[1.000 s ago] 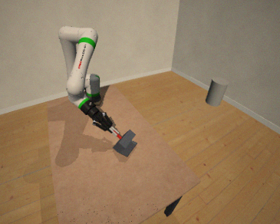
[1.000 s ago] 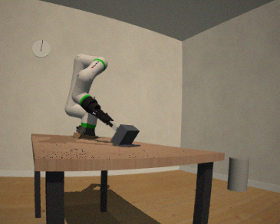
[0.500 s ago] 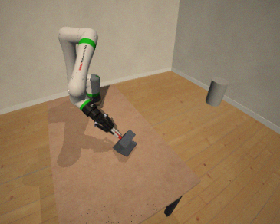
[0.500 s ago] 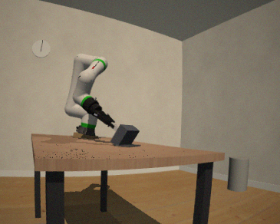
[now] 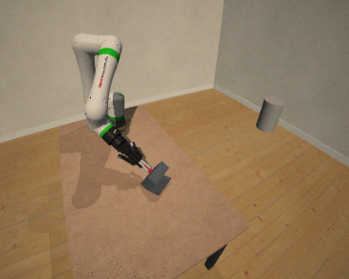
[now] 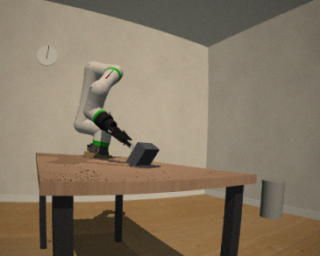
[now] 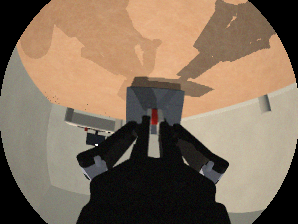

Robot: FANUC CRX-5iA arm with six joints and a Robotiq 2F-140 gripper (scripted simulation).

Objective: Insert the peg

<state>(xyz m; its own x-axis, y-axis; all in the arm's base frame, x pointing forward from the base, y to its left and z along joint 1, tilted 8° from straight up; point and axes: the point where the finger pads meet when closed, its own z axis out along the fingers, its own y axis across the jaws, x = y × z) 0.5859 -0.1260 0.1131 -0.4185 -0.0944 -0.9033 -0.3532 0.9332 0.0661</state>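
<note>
Now: hand 3 cm short of the red peg, 2 cm above it and 1 cm to the right of it.
</note>
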